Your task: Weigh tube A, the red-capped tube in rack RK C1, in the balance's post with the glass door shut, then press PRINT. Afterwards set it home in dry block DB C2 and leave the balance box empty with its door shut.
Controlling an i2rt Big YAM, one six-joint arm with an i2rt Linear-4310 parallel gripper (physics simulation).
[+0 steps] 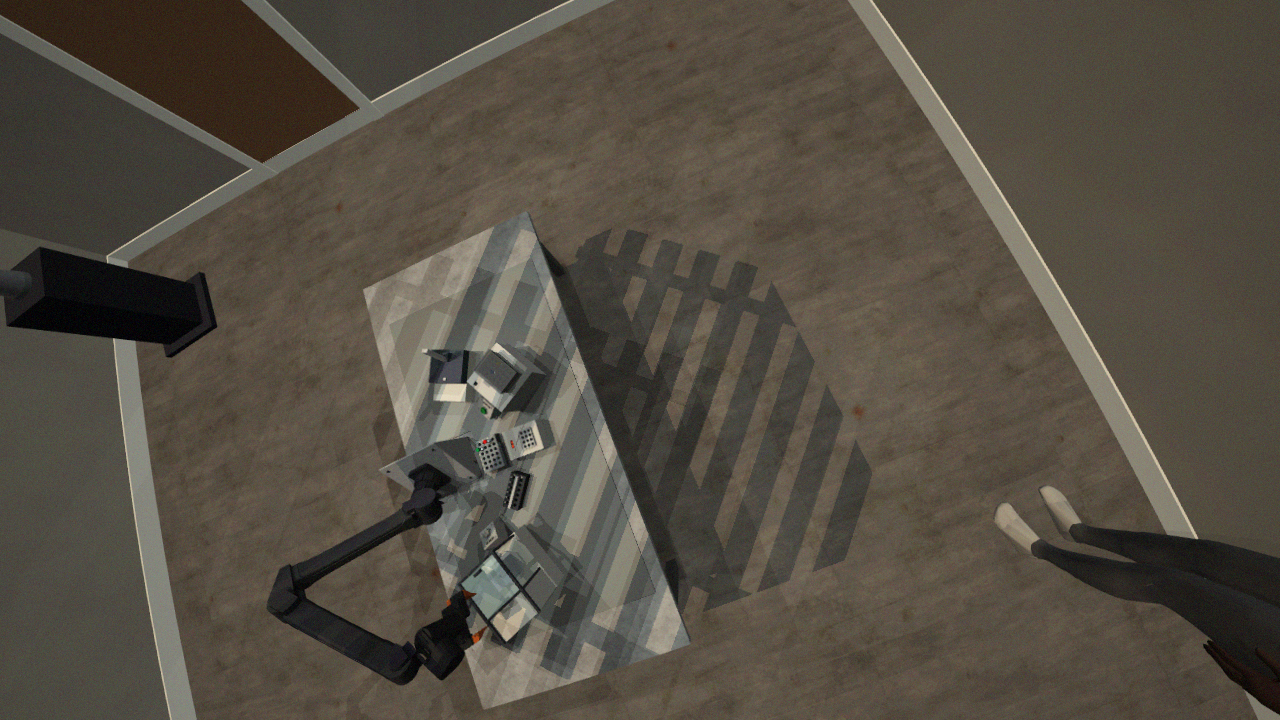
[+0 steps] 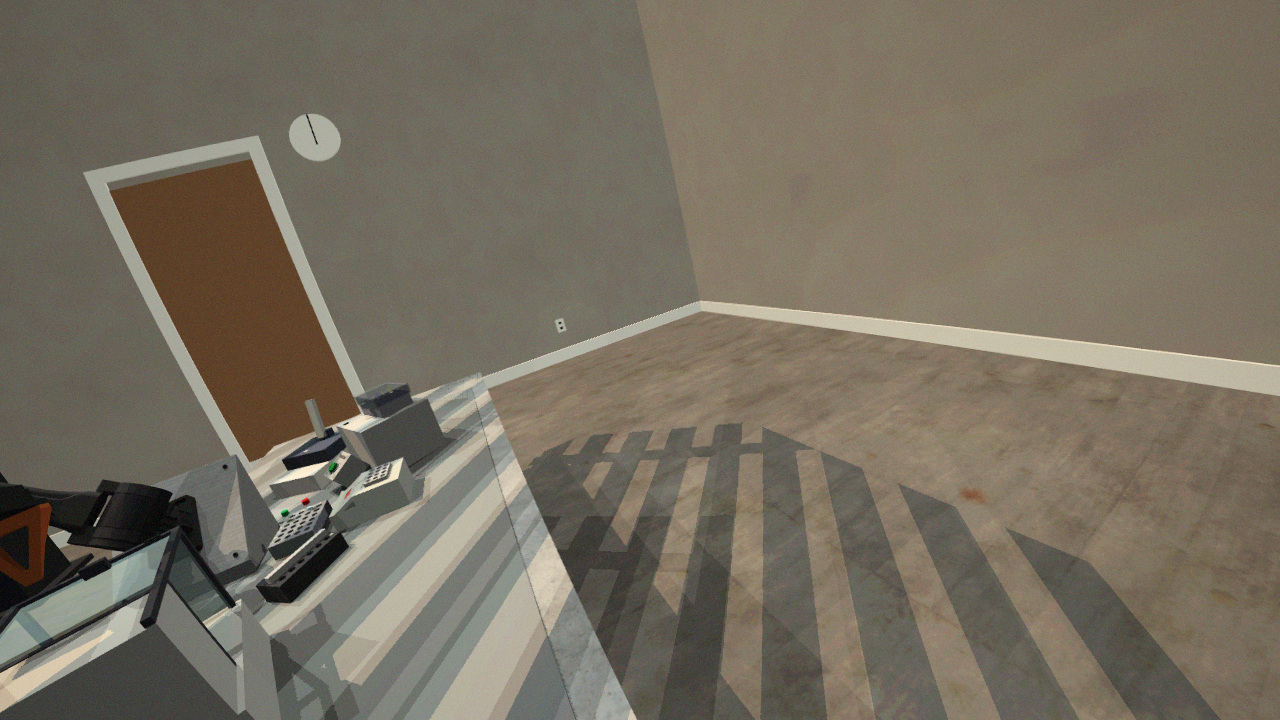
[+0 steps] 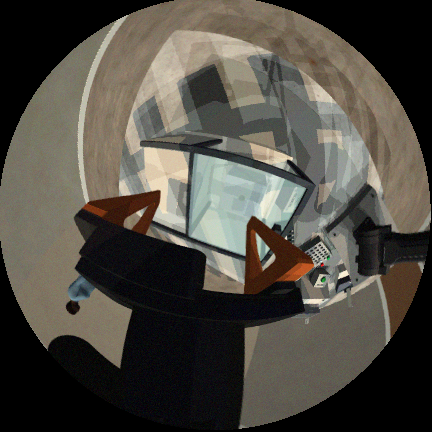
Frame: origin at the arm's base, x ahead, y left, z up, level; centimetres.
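Seen in the pictures: gripper, fingertip midpoint: point(image 1: 480, 610) point(image 2: 0, 598) point(image 3: 205, 207); arm's base, origin of the base link: point(image 1: 430, 475) point(image 3: 368, 238).
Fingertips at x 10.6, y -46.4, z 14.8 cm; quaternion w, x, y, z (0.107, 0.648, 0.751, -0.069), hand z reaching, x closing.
Offsets run from my fingertips to a thing's top centre. "pt": to the spot under its first point.
A small red cap @(dx +11.1, dy +48.7, dz -20.0 cm) point(image 1: 486, 441) point(image 2: 305, 500) point(image 3: 322, 264) shows at the edge of a grey rack with a grid of holes @(pt dx +9.7, dy +42.8, dz -22.6 cm) point(image 1: 491, 456) point(image 2: 300, 526) point(image 3: 318, 251); its label is too small to read. The balance's glass box point(image 1: 492, 586) point(image 3: 235, 195) has a dark frame. One section looks blue-tinted, the other untinted; whether the door is shut I cannot tell. No tube is visible inside. A light block with a hole grid and red display @(pt dx +28.3, dy +42.1, dz -18.5 cm) point(image 1: 528, 437) point(image 2: 380, 479), seemingly the dry block, stands beside the rack. My gripper point(image 1: 473, 616) point(image 3: 205, 207) is open and empty, at the glass box's outer side.
A black rack @(dx +13.0, dy +27.0, dz -20.7 cm) point(image 1: 516, 490) point(image 2: 304, 568) lies between the grid rack and the balance. A small grey device @(pt dx +1.1, dy +16.8, dz -18.2 cm) point(image 1: 493, 534) stands close to the balance. A box with a green button point(image 1: 486, 409) point(image 2: 334, 468) and a larger grey machine @(dx +26.6, dy +64.0, dz -6.5 cm) point(image 1: 510, 376) point(image 2: 398, 434) stand farther along the table.
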